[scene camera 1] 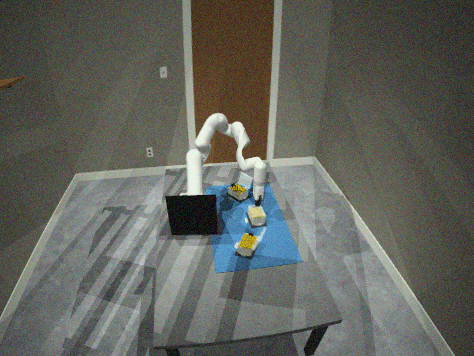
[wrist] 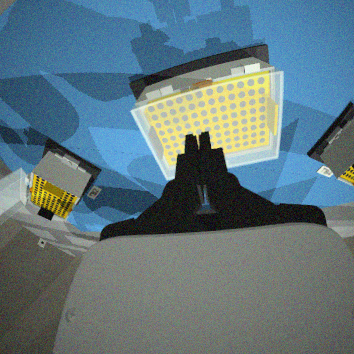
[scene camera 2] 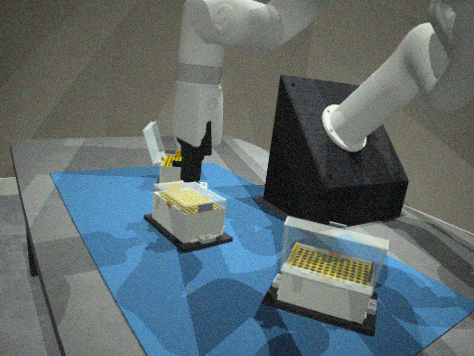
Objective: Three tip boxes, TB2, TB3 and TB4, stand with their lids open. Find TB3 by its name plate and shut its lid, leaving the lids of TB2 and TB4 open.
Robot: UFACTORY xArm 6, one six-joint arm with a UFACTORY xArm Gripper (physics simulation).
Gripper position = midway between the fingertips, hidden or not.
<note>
In view: the gripper (scene camera 2: 190, 180), a tip box TB3 (wrist: 252, 58) and a tip box TB4 (scene camera 2: 167, 173).
The gripper shows as well in the wrist view (wrist: 200, 149).
</note>
